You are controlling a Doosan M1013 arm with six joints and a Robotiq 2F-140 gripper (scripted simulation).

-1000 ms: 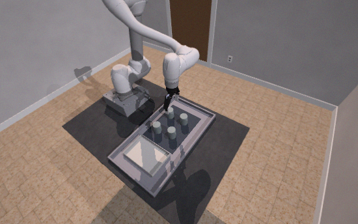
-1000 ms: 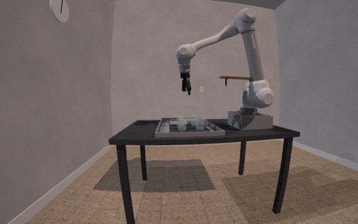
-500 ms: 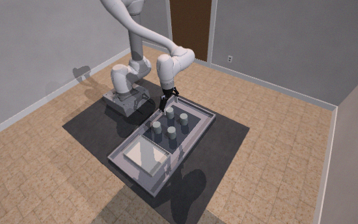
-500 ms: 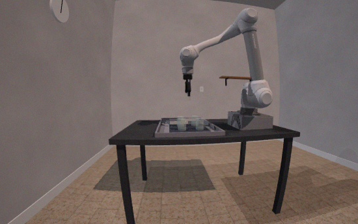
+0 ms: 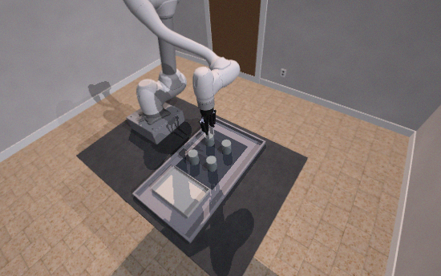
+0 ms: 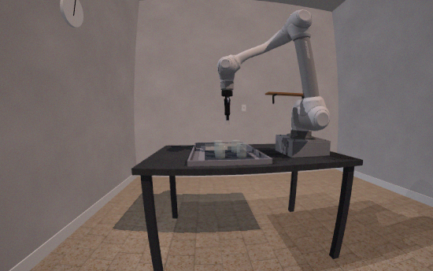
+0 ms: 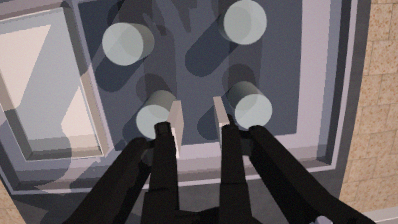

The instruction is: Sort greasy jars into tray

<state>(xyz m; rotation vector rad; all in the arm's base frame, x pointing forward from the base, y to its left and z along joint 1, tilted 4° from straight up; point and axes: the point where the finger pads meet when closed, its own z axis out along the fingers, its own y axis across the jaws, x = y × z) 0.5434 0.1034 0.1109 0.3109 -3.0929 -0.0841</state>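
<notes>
My hand is 24 cm above the dark drying mat. Round my hand: tray 31 cm to the right, 23 cm below, 6 cm ahead.
</notes>
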